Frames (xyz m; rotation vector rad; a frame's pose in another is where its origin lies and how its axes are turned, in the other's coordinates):
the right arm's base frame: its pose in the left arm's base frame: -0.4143 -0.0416 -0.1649 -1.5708 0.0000 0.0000
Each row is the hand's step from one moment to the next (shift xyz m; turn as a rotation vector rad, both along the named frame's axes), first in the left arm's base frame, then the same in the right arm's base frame.
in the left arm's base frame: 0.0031 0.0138 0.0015 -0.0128 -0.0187 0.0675
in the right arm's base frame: 0.0031 -0.0015 0.0138 -0.0128 -0.0675 -0.0187
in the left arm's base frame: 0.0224 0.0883 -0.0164 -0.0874 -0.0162 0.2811
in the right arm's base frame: 0.0224 0.0164 0.0883 -0.0874 -0.2811 -0.0162
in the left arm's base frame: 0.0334 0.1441 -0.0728 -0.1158 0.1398 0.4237
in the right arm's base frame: 0.0334 0.0728 0.1441 -0.1158 -0.4237 0.1398
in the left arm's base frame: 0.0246 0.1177 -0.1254 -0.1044 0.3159 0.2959
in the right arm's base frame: 0.0246 0.1254 0.1177 -0.1044 -0.2959 0.3159
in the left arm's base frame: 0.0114 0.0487 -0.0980 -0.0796 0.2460 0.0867
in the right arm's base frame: 0.0114 0.0980 0.0487 -0.0796 -0.0867 0.2460
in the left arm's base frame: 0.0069 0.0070 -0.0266 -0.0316 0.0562 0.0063
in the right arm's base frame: 0.0069 0.0266 0.0070 -0.0316 -0.0063 0.0562
